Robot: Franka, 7 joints.
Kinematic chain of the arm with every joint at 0, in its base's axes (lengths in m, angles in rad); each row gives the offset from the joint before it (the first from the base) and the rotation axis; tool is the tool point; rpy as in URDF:
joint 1: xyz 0 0 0.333 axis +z
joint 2: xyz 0 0 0 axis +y
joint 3: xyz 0 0 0.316 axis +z
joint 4: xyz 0.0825 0 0 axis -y
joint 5: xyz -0.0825 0 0.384 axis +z
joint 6: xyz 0 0 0 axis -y
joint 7: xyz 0.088 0 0 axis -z
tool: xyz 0 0 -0.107 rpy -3.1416 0 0
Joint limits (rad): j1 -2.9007..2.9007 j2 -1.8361..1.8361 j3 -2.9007..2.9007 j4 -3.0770..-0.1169 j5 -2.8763..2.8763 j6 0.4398..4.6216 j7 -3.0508..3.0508
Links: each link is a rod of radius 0.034 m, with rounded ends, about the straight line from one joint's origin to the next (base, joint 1, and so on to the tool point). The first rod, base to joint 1, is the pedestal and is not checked.
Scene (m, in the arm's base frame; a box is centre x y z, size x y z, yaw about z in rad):
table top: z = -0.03
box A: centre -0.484 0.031 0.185 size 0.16 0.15 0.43 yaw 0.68
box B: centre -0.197 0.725 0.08 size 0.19 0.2 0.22 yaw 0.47
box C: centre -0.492 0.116 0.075 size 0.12 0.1 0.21 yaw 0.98
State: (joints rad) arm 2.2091 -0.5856 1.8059 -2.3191 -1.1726 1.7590 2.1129
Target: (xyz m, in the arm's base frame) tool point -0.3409 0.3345 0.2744
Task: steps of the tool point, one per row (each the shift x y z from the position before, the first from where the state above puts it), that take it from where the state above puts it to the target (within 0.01 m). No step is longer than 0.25 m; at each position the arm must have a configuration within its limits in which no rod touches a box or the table.
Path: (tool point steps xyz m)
1: -0.0973 0.0682 0.0855
2: -0.0669 0.1011 0.0953
3: -0.0249 0.1180 0.1010
4: 0.0453 0.1876 -0.0589
5: 0.0747 0.1290 -0.1243
6: 0.0930 0.0456 -0.1546

